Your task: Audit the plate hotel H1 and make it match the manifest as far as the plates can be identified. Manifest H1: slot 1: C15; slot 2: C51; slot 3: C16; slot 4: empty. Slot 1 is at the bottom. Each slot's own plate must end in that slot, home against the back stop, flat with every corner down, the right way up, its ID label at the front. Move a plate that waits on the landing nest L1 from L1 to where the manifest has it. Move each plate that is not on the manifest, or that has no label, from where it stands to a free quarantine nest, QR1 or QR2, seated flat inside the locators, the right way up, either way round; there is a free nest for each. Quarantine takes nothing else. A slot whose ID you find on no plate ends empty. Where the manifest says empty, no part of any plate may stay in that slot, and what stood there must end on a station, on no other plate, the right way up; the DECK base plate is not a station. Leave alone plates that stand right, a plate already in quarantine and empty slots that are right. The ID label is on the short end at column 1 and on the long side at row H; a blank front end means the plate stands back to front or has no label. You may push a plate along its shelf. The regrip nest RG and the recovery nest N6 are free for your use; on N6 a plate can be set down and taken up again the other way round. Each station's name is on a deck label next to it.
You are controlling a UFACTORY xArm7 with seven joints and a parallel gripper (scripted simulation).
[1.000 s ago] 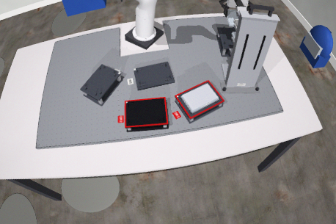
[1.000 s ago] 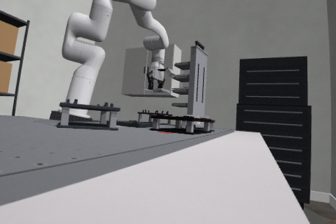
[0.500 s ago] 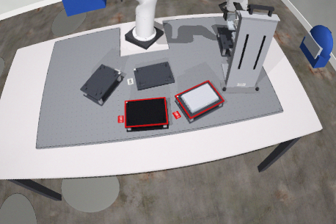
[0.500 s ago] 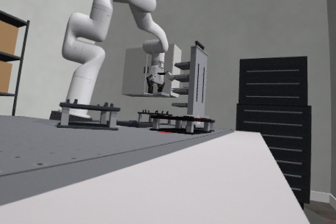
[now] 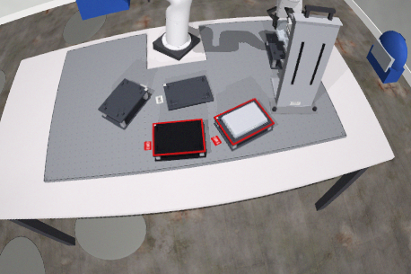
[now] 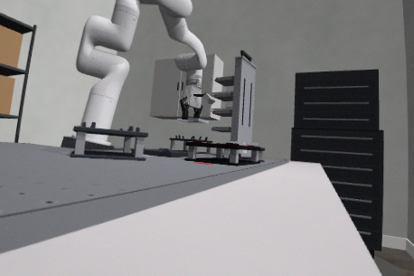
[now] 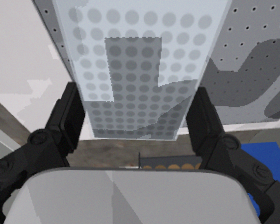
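Right now the RG label is 90 mm behind my hand, 20 mm to the left of it and 160 mm below it. Round my hand: H1 label: 160 mm ahead, 60 mm to the left, 160 mm below; white plate: 300 mm ahead, 280 mm to the right, 110 mm below; plate labelled C16: 180 mm ahead, 50 mm to the right, 100 mm above.
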